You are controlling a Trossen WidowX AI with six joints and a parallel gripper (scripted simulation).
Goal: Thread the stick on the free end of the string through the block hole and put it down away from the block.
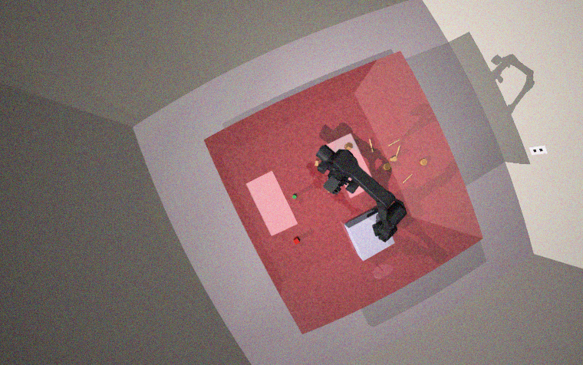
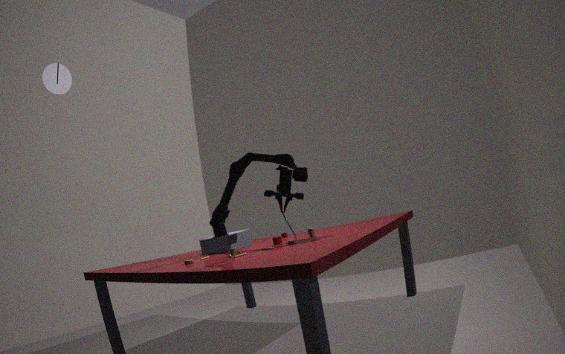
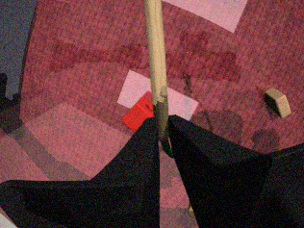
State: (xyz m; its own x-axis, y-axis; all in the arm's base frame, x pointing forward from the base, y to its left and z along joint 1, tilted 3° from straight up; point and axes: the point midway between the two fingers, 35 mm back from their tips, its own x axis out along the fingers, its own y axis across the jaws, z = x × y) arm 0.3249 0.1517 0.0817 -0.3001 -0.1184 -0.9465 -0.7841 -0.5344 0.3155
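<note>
My gripper tip is now 10 mm past the thin wooden stick and 10 mm to the right of it. From my gripper tip the other things lie so: tan cube 110 mm ahead, 50 mm to the left, 120 mm below; then small red piece 250 mm behind, 280 mm to the left, 130 mm below; then round wooden button 140 mm ahead, 160 mm to the right, 130 mm below.
</note>
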